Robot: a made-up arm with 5 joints. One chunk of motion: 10 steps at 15 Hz.
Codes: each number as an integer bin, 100 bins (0 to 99) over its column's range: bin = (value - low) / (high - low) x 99, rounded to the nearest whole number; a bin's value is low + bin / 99 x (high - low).
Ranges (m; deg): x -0.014..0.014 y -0.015..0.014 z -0.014..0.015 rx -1..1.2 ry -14..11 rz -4.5..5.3
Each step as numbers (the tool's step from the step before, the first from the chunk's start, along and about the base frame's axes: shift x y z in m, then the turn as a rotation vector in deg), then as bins.
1 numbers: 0.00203 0.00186 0.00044 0.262 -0.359 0.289
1 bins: 57 58 49 57 54 48
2 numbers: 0.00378 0.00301 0.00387 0.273 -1.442 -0.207
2 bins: 63 61 61 57 50 43
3 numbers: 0.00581 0.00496 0.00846 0.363 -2.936 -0.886
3 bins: 70 68 77 61 44 37
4 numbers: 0.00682 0.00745 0.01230 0.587 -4.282 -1.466
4 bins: 74 77 90 71 38 31
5 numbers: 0.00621 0.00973 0.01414 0.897 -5.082 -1.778
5 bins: 71 84 96 85 35 27
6 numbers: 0.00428 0.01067 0.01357 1.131 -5.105 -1.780
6 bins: 65 88 94 96 35 27
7 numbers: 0.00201 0.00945 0.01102 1.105 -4.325 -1.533
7 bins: 57 83 85 95 38 30
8 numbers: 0.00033 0.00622 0.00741 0.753 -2.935 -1.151
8 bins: 51 72 73 79 44 34
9 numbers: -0.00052 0.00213 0.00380 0.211 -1.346 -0.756
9 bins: 48 58 61 54 50 38
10 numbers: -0.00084 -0.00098 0.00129 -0.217 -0.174 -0.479
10 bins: 47 48 52 35 55 41
